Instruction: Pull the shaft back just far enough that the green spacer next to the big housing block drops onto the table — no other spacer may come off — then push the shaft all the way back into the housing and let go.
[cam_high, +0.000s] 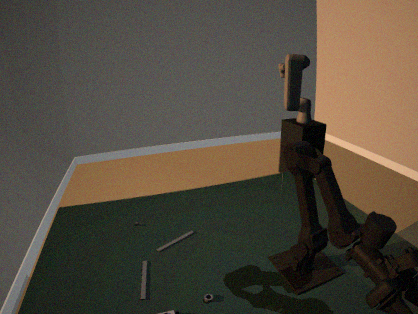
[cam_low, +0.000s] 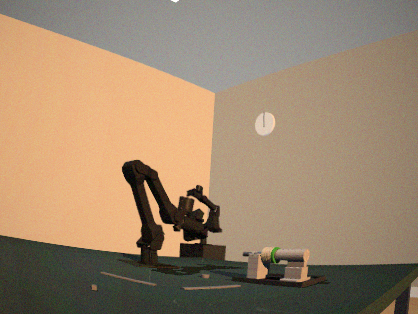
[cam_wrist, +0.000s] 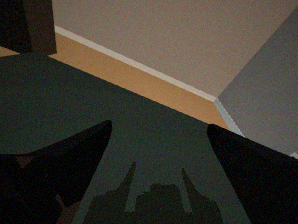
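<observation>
The shaft is 48 cm ahead of my gripper tip, 28 cm to the right of it and 7 cm below it. The rest, counted from my gripper tip: tan spacer 49 cm ahead, 28 cm to the right, 7 cm below; then green spacer 50 cm ahead, 29 cm to the right, 7 cm below.
</observation>
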